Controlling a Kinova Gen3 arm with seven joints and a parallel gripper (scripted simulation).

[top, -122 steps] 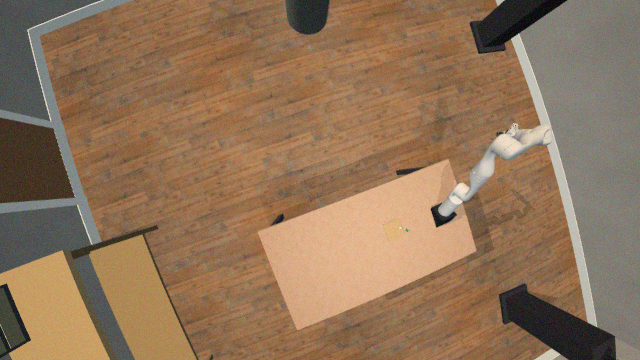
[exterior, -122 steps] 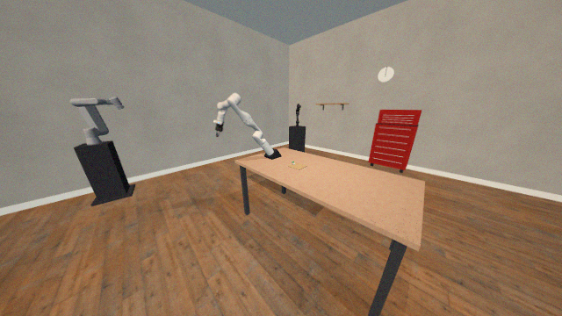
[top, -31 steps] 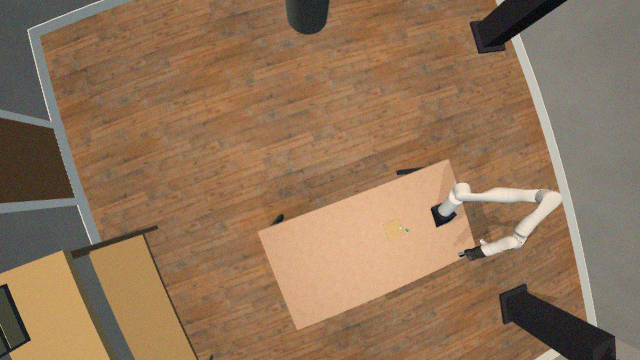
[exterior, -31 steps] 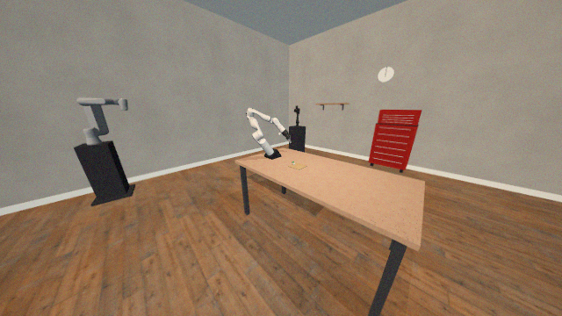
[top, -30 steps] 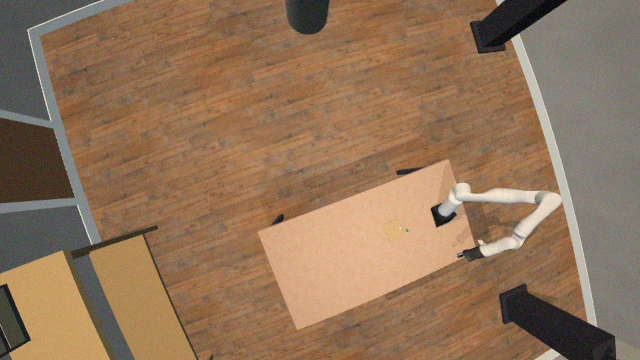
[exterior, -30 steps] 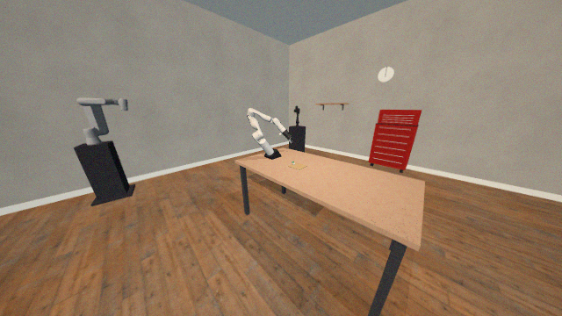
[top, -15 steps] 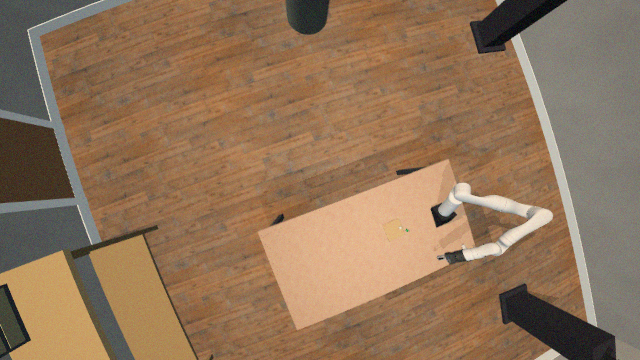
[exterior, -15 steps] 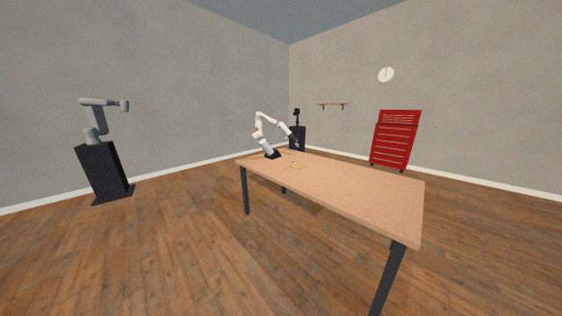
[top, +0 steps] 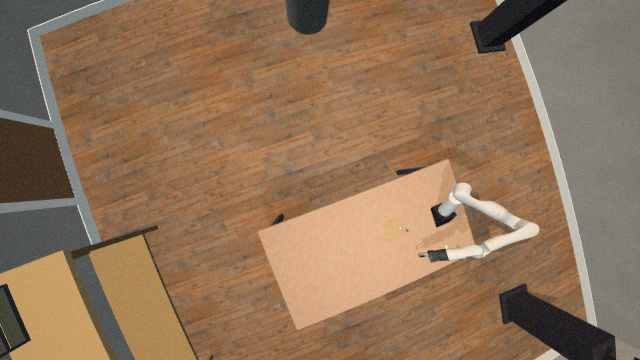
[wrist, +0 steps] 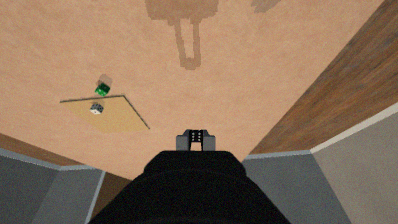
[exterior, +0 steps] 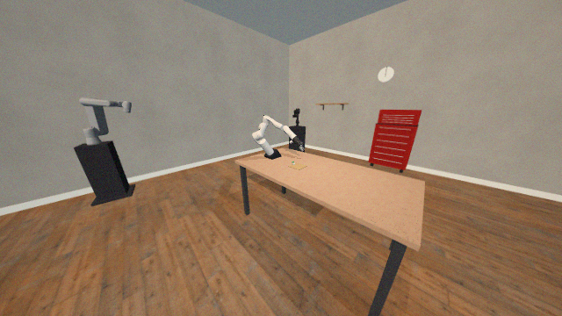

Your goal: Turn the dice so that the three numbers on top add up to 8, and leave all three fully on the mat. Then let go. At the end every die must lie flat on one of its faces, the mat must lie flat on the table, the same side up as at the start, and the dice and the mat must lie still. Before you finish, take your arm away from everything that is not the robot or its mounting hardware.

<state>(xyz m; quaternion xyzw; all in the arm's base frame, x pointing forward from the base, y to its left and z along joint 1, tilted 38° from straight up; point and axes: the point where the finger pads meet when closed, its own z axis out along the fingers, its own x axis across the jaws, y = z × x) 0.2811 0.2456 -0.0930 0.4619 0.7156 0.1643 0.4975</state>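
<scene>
Right now the green die is 20 mm ahead of my hand, 170 mm to the right of it and 110 mm below it. Round my hand: black die: 10 mm ahead, 10 mm below; tan mat: 120 mm ahead, 200 mm to the right, 110 mm below; white die: 70 mm ahead, 200 mm to the right, 100 mm below.
</scene>
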